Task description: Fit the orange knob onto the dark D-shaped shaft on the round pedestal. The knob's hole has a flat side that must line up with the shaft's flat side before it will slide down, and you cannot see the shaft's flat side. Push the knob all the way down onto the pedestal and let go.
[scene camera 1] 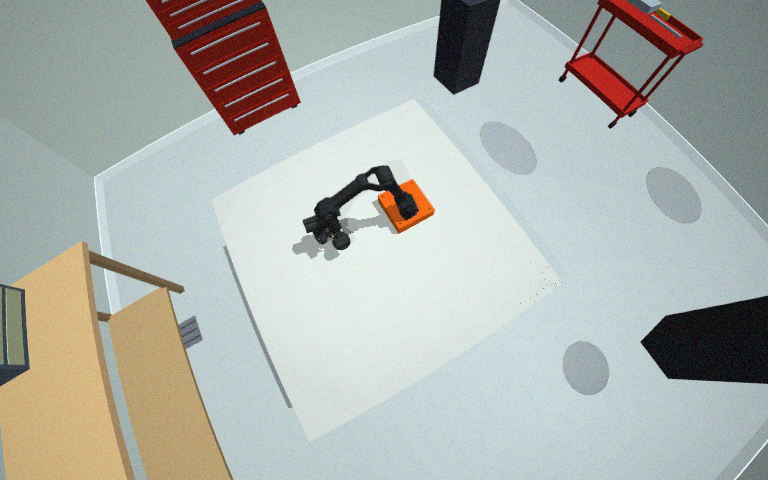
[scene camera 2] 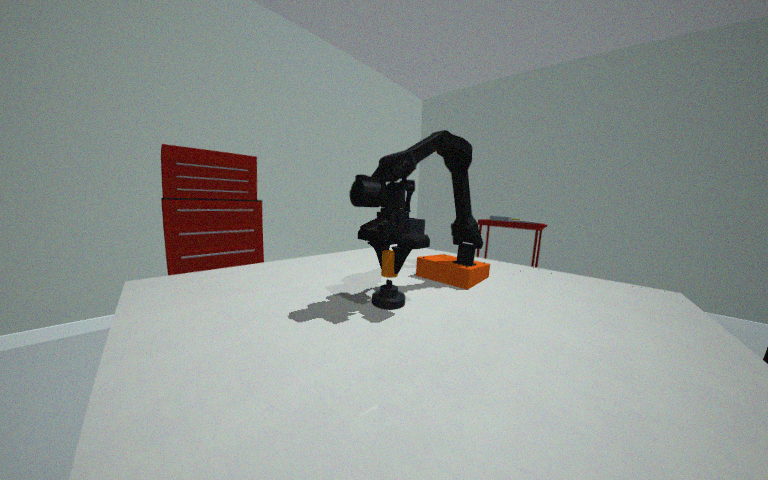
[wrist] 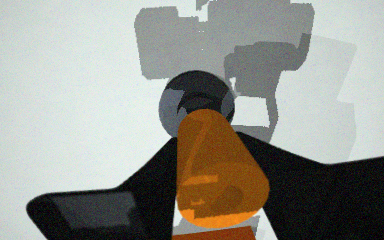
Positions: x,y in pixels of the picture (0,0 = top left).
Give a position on a pedestal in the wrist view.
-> At 189,91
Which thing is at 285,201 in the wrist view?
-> My gripper.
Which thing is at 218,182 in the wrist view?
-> An orange knob.
